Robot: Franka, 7 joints.
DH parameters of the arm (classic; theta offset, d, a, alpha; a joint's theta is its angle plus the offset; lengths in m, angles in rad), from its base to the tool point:
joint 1: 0 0.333 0 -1.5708
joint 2: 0 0 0 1.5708
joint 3: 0 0.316 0.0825 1.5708
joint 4: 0 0 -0.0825 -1.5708
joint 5: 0 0.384 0 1.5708
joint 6: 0 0 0.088 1.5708
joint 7: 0 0.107 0 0
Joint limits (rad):
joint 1: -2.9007..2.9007
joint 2: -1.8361..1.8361
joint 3: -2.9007..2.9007
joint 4: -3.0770..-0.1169
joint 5: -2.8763..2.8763
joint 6: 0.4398..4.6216
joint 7: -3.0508..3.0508
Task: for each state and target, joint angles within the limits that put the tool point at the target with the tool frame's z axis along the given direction. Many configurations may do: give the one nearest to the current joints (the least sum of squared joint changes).
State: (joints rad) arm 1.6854 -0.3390 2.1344 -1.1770 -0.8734 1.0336 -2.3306
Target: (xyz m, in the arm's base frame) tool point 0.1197 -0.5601 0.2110 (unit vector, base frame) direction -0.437 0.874 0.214
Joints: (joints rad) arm 2.1726 -1.1413 2.6656 -1.1044 -0.3373 0.4847 -2.3306
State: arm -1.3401 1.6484 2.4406 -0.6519 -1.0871 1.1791 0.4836
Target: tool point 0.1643 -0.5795 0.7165 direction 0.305 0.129 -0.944
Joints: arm -1.7963 1.0720 2.3202 -0.6614 -1.3775 0.8260 0.4836
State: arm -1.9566 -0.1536 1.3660 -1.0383 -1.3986 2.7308 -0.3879
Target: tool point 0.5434 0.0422 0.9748 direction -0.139 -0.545 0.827
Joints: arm -2.4317 -0.7178 1.4282 -0.6420 -1.3751 2.1215 -0.3879
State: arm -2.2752 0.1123 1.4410 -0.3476 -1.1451 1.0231 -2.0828
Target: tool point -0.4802 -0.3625 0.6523 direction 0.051 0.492 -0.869
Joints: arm -2.9007 0.6673 1.1450 -0.7315 -1.0346 0.7137 -2.0828
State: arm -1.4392 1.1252 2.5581 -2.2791 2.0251 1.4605 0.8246
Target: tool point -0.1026 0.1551 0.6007 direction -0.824 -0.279 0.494
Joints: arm -1.1385 1.3883 2.9007 -2.9519 1.8511 1.6246 0.8246
